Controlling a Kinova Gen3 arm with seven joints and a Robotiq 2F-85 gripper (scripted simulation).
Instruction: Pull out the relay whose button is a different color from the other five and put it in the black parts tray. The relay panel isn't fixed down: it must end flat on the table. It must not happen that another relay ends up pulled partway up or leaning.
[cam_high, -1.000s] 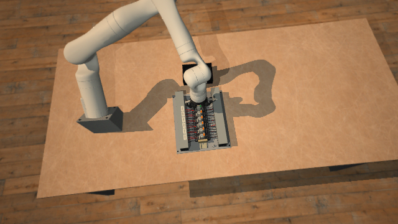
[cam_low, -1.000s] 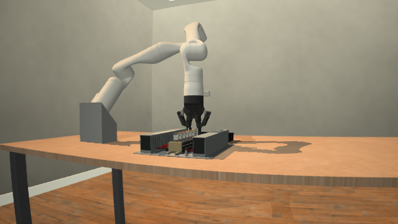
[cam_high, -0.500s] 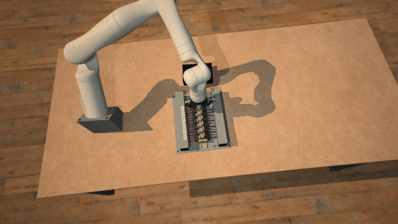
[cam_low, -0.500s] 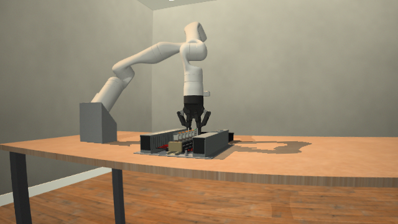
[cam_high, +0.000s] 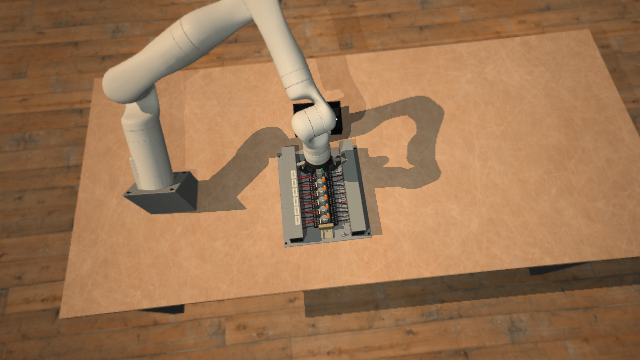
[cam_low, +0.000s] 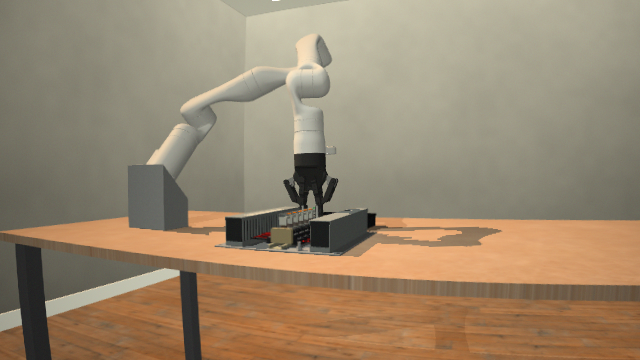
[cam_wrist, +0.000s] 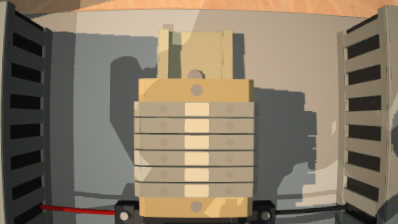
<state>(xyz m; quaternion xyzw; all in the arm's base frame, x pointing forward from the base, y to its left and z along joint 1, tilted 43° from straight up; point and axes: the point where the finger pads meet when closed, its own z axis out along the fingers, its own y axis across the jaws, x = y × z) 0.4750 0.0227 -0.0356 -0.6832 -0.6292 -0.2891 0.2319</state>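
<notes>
The relay panel is 50 mm to the right of my hand and 20 mm below it. The rest, counted from my hand: black parts tray 210 mm to the left, 40 mm below, 20 mm ahead.
</notes>
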